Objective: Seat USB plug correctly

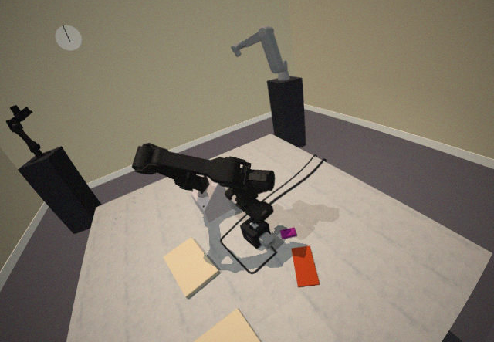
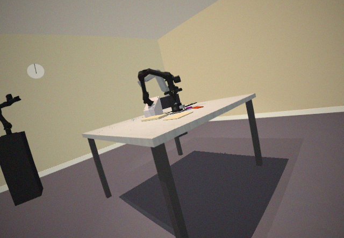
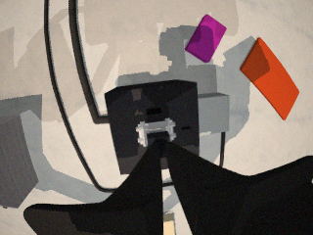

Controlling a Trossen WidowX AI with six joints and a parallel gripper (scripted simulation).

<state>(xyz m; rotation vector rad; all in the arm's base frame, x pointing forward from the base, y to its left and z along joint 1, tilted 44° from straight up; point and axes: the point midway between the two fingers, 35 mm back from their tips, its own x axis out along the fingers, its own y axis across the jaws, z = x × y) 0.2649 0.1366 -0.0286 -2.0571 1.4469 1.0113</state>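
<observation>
My gripper tip is 20 mm above the USB plug. Also, from my gripper tip: orange card 190 mm ahead, 90 mm to the left, 110 mm below; purple block 50 mm ahead, 110 mm to the left, 110 mm below.
</observation>
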